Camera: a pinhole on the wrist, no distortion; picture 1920 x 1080 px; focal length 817.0 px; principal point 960.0 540.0 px. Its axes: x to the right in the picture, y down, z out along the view. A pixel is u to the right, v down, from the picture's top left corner.
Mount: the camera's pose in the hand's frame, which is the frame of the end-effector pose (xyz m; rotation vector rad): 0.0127 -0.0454 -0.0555 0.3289 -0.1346 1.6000
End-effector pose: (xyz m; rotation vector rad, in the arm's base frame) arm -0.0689 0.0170 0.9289 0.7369 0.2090 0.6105
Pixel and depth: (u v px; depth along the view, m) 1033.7 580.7 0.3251
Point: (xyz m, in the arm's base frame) 0.1123 -0.1745 1.0463
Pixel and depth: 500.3 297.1 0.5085
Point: 0.4495 -0.2928 0.8633
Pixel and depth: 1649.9 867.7 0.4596
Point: -0.0505 -0.2401 1.4261
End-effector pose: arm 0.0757 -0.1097 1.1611 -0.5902 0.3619 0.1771
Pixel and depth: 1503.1 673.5 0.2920
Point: 0.1393 0.0966 1.3531
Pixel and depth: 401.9 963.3 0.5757
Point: 0.1671 -0.3810 1.8625
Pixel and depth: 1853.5 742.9 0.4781
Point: 0.0997 0.4639 1.4592
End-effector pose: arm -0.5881 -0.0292 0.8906 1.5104 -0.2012 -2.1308
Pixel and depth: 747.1 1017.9 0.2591
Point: -0.7973 0.1543 0.9680
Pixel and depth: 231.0 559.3 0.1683
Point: -0.7289 0.1469 0.7887
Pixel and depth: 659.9 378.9 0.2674
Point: -0.8314 0.0751 0.7801
